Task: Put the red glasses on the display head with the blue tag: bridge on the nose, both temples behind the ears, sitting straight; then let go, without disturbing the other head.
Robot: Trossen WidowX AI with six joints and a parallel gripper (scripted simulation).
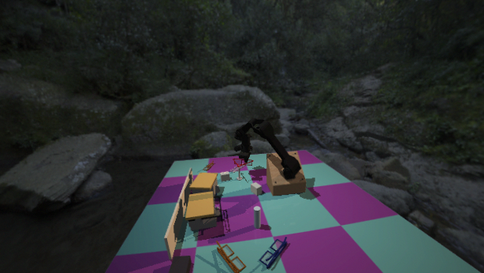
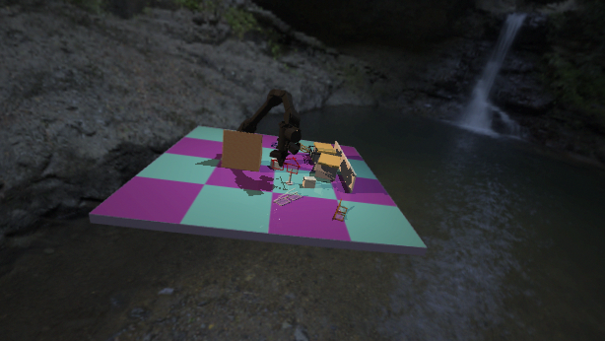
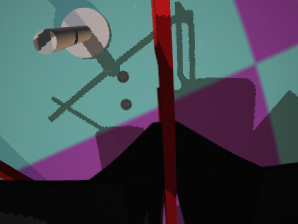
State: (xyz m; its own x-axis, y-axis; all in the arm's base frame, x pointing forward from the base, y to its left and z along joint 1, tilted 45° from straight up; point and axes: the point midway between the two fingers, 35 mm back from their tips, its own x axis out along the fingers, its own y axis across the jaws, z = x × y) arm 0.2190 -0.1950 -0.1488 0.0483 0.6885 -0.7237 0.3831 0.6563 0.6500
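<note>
Now: the red glasses 50 mm ahead of my gripper tip, 30 mm to the left of it and 10 mm above it. Also, from my gripper tip: tall pale board (400 mm ahead, 300 mm to the left, 50 mm below).
</note>
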